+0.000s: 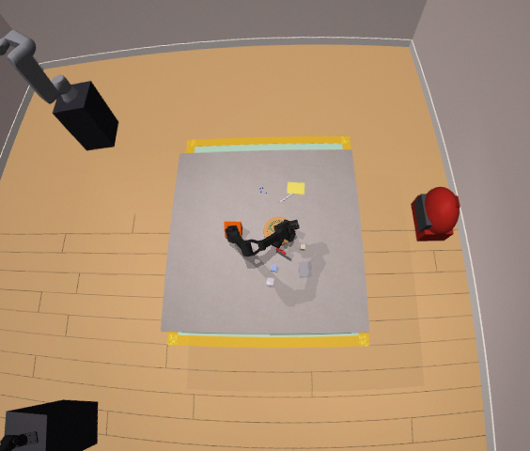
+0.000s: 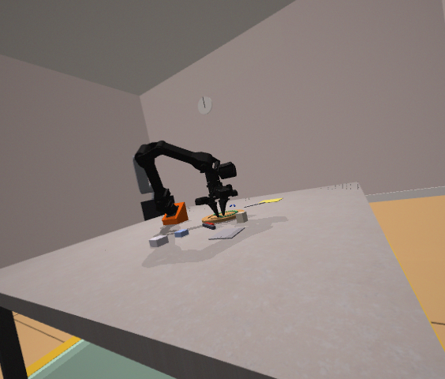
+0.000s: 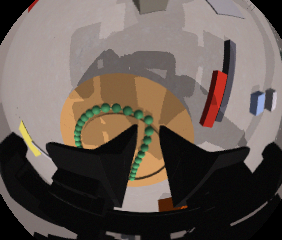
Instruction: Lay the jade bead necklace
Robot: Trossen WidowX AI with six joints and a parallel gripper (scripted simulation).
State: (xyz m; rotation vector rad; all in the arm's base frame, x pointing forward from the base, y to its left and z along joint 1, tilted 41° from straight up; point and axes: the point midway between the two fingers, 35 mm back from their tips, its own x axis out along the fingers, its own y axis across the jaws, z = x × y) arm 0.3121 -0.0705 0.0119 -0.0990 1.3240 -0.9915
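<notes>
The round wooden bead board lies 20 mm behind my gripper tip, 50 mm to the left of it and 10 mm below it. Also, from my gripper tip: beige cube (130 mm ahead, 80 mm to the right); red-handled tool (100 mm to the right, 10 mm below); blue block (70 mm behind, 200 mm to the right, 10 mm below).
</notes>
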